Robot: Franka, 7 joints.
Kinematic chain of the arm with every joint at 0, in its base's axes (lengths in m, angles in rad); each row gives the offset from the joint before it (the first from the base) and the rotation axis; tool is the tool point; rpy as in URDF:
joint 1: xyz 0 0 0.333 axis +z
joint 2: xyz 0 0 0 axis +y
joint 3: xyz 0 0 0.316 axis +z
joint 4: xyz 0.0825 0 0 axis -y
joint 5: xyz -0.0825 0 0.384 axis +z
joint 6: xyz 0 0 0 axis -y
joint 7: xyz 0.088 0 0 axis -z
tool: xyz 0 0 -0.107 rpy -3.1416 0 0
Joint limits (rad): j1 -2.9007..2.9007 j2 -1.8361..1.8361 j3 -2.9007..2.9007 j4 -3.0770..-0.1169 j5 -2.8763..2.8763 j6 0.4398..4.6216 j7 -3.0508..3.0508
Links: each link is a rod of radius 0.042 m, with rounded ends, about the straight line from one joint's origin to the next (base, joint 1, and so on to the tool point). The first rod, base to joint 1, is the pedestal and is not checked.
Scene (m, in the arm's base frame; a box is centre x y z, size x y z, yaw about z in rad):
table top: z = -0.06
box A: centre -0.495 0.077 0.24 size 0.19 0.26 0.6 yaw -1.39
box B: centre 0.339 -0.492 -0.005 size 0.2 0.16 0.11 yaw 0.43
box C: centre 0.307 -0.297 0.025 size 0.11 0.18 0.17 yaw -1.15
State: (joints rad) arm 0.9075 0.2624 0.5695 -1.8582 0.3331 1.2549 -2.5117
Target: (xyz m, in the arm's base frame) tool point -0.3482 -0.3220 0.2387
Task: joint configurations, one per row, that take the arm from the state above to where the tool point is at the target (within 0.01 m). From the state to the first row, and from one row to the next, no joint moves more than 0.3 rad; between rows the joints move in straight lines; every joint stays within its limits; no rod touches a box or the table.
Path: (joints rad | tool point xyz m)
1: 0.9670 0.1472 0.8297 -2.1020 0.3193 1.3026 -2.3273 | -0.1346 0.4280 0.3532
2: 1.0265 0.0319 1.0900 -2.3457 0.3055 1.3503 -2.1429 | -0.2277 0.3020 0.3068
3: 1.0860 -0.0833 1.3502 -2.5895 0.2917 1.3981 -1.9585 | -0.2412 0.1690 0.2494
4: 1.1456 -0.1986 1.6104 -2.8332 0.2779 1.4458 -1.7742 | -0.1799 0.0667 0.1982
5: 1.2051 -0.3138 1.8706 -3.0770 0.2641 1.4935 -1.5898 | -0.0699 0.0212 0.1755
6: 1.4913 -0.3811 1.8543 -2.9030 0.3370 1.3206 -1.7358 | -0.1366 -0.0201 0.1884
7: 1.7775 -0.4484 1.8380 -2.7291 0.4099 1.1477 -1.8818 | -0.1761 -0.0986 0.2095
8: 2.0637 -0.5156 1.8217 -2.5551 0.4828 0.9747 -2.0278 | -0.1710 -0.1987 0.2378
9: 2.3499 -0.5829 1.8054 -2.3812 0.5558 0.8018 -2.1738 | -0.1125 -0.2969 0.2720
10: 2.1311 -0.5909 1.8884 -2.2822 0.5796 1.0072 -2.2864 | -0.1834 -0.3163 0.2540
11: 1.9124 -0.5989 1.9714 -2.1833 0.6035 1.2125 -2.3991 | -0.2627 -0.3257 0.2425
12: 1.6937 -0.6068 2.0544 -2.0844 0.6273 1.4179 -2.5117 | -0.3482 -0.3220 0.2387

